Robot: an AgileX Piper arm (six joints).
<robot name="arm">
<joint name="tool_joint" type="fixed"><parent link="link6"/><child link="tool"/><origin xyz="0 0 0" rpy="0 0 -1.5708"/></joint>
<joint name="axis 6" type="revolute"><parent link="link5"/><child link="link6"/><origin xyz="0 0.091 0" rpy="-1.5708 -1.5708 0"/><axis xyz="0 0 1"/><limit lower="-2.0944" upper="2.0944"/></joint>
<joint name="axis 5" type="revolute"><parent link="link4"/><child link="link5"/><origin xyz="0 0 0" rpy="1.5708 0 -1.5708"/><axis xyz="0 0 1"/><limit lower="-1.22" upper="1.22"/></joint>
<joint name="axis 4" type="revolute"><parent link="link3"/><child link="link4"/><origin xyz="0.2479 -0.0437 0" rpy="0.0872 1.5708 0"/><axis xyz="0 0 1"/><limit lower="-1.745" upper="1.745"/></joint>
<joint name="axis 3" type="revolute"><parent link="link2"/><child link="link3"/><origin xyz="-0.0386 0.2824 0" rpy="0 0 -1.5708"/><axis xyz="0 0 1"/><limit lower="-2.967" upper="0"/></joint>
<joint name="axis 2" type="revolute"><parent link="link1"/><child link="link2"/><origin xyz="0 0 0" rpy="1.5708 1.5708 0"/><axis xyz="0 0 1"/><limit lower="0" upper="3.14"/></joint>
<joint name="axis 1" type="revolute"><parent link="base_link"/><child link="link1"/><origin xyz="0 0 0.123" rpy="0 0 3.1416"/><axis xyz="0 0 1"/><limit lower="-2.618" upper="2.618"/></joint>
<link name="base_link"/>
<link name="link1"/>
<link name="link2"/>
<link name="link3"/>
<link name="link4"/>
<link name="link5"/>
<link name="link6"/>
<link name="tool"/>
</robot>
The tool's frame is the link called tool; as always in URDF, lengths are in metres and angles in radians.
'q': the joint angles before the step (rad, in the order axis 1, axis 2, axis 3, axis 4, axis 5, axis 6). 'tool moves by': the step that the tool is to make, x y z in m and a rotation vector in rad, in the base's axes. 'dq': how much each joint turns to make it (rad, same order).
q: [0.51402 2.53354 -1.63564 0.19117 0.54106 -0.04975]
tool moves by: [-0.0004 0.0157 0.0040 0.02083 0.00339 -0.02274]
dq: [0.02805 0.01030 -0.04313 0.00773 0.02060 0.04967]
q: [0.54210 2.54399 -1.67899 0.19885 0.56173 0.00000]
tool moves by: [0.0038 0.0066 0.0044 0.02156 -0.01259 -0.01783]
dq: [0.00671 0.00460 -0.02990 0.00981 0.00137 0.01865]
